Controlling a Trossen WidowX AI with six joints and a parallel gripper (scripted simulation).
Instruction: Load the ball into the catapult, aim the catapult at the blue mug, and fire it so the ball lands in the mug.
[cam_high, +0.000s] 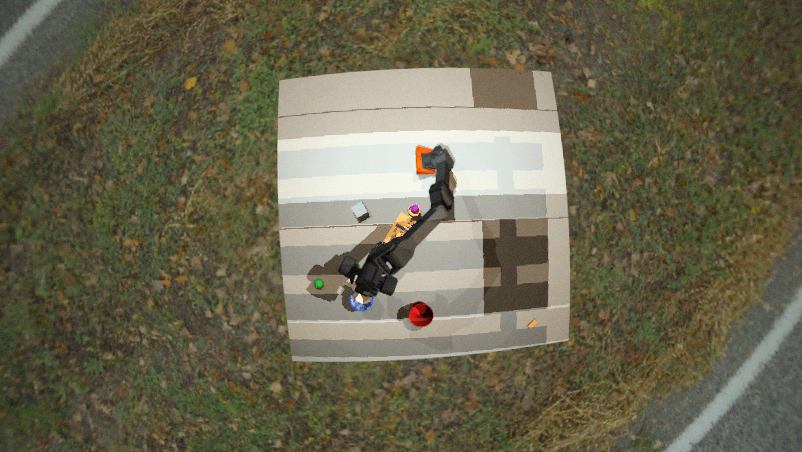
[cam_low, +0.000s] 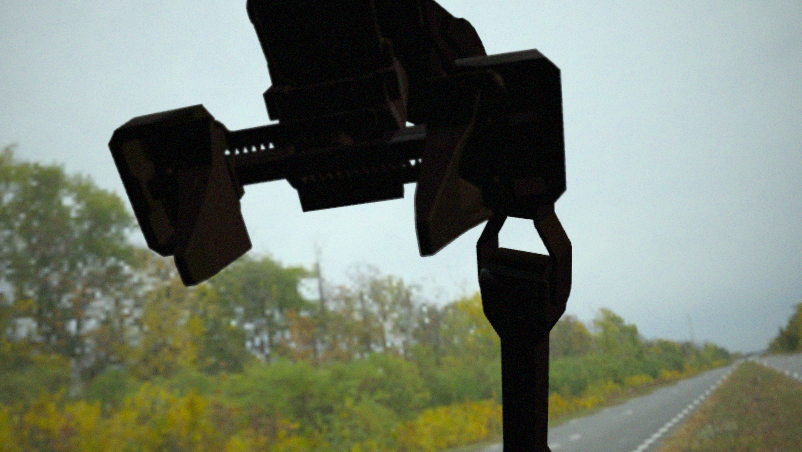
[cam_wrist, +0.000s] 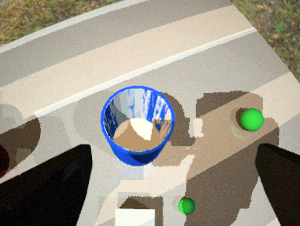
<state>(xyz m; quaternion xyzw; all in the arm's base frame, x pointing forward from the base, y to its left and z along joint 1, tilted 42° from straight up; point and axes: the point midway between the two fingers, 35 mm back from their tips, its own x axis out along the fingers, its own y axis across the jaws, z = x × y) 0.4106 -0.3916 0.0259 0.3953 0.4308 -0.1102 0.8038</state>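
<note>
The magenta ball is 260 mm behind my gripper tip, 220 mm to the left of it and 210 mm below it. From my gripper tip the other things lie so: catapult 220 mm below, 190 mm to the left, 190 mm behind; then blue mug 240 mm below, 80 mm ahead, 30 mm to the right; then red mug 240 mm below, 200 mm to the left, 160 mm ahead.
</note>
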